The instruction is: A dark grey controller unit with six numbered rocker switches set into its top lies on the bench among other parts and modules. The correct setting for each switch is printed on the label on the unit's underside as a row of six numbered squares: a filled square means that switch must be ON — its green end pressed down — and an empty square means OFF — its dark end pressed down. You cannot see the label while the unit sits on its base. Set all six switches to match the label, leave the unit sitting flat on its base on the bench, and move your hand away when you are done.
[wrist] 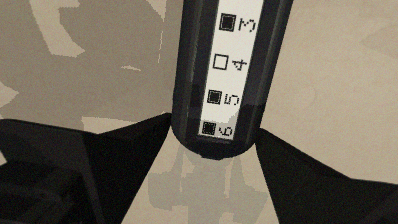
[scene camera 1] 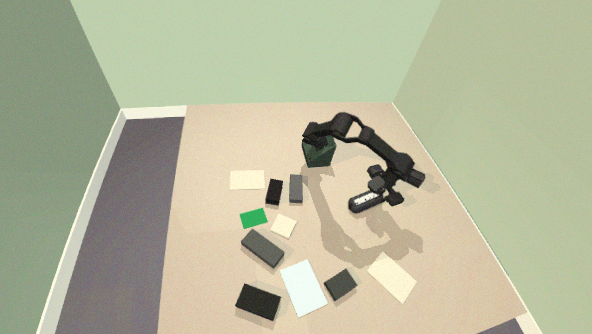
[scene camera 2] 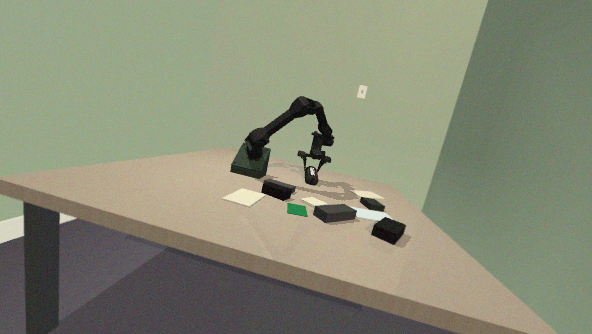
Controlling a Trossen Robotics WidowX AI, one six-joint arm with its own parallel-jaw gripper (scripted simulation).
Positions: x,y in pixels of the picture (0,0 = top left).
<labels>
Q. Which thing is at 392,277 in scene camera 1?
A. A cream card.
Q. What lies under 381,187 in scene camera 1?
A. My gripper.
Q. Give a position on a white sheet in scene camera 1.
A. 305,293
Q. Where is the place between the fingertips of my gripper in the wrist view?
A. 213,125
</labels>
